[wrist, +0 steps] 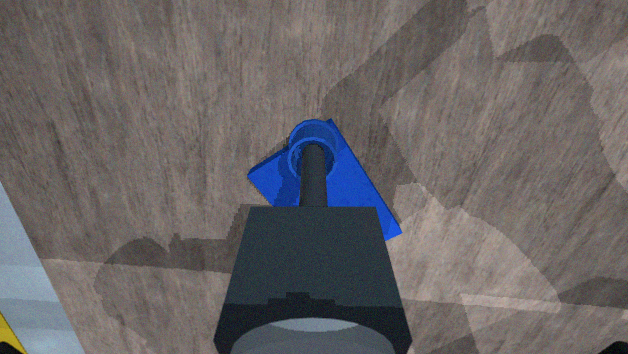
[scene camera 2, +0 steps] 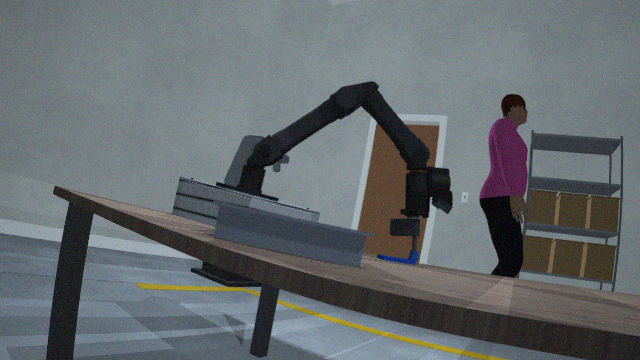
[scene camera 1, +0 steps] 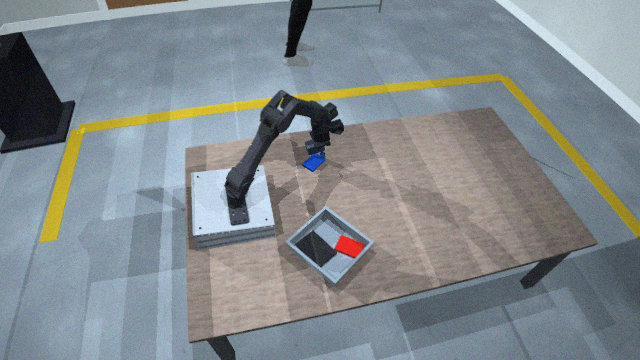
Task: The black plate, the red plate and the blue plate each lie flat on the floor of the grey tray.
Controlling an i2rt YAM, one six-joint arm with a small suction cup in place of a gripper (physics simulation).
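Frame: origin at the arm's base, x up, y back, z right, level; metres.
Seen in the pictures: hand, tool point: [wrist: 313, 133] [scene camera 2: 413, 263] [scene camera 1: 322, 158]; arm's base, link origin: [scene camera 2: 248, 194] [scene camera 1: 236, 202].
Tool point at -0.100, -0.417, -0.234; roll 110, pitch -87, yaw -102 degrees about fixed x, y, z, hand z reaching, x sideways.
Pixels of each thing's middle, then the offset from my tool point to it, as dx, dy, dz. Level surfaces: height alone.
- blue plate, body centre: [wrist: 328, 201] [scene camera 2: 396, 259] [scene camera 1: 313, 162] +0.002, +0.047, +0.013
- wooden table, surface height: dx -0.003
- grey tray, body centre: [scene camera 2: 290, 234] [scene camera 1: 329, 245] +0.022, +0.107, +0.459
- black plate, body centre: [scene camera 1: 316, 248] +0.005, +0.158, +0.452
- red plate, body centre: [scene camera 1: 349, 246] +0.005, +0.032, +0.477
The blue plate [scene camera 1: 311, 163] [scene camera 2: 393, 258] [wrist: 351, 185] lies flat on the wooden table [scene camera 1: 447, 178], behind the arm's base and well away from the tray. My suction cup [scene camera 1: 322, 156] [scene camera 2: 414, 256] [wrist: 312, 142] presses down on the plate's far corner, right at its edge. The grey tray [scene camera 1: 349, 226] [scene camera 2: 286, 237] stands near the table's front. The black plate [scene camera 1: 315, 248] and the red plate [scene camera 1: 349, 246] lie flat on its floor, side by side. In scene camera 2 the tray's wall hides both.
The arm's pale base block [scene camera 1: 210, 210] [scene camera 2: 196, 198] stands at the table's left side. A person [scene camera 2: 506, 178] [scene camera 1: 297, 31] walks beyond the far edge. A shelf rack [scene camera 2: 530, 201] with boxes and a door stand at the back wall. A yellow floor line [scene camera 1: 402, 85] rings the table.
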